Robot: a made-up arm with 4 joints. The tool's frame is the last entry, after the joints.
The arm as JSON. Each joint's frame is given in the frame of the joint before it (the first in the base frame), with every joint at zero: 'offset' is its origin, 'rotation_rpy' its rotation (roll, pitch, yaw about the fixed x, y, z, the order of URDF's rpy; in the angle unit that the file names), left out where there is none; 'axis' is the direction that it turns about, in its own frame. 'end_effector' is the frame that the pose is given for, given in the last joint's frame.
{
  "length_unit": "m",
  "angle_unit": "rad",
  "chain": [
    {
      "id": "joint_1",
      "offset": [
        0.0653,
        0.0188,
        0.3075
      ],
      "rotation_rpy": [
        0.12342,
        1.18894,
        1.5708
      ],
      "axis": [
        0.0,
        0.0,
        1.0
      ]
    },
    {
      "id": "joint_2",
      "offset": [
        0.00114,
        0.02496,
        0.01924
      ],
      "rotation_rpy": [
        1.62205,
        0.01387,
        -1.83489
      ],
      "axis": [
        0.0,
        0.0,
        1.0
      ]
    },
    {
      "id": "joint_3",
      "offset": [
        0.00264,
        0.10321,
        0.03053
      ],
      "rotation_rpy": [
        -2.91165,
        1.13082,
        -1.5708
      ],
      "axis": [
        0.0,
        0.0,
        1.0
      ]
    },
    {
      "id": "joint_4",
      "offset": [
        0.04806,
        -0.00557,
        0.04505
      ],
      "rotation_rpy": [
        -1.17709,
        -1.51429,
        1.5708
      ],
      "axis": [
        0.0,
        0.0,
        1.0
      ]
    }
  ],
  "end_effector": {
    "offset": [
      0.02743,
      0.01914,
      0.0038
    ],
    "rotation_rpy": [
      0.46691,
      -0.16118,
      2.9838
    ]
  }
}
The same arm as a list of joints. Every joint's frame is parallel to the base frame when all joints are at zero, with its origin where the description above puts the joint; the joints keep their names.
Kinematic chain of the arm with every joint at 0, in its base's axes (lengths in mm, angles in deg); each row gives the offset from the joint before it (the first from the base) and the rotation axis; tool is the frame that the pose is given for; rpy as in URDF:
joint_1: xyz 65.3 18.8 307.5 axis 0.123102 0.920917 0.369807
joint_2: xyz -22.4 21 7.2 axis -0.265699 -0.376499 0.887498
joint_3: xyz 7.1 80.8 70.8 axis 0.436418 0.898638 0.044602
joint_4: xyz 33.6 36 -44.1 axis 0.172796 -0.108397 0.978975
tool: xyz -6.1 32 8.5 rpy 14.84 -8.93 -119.68

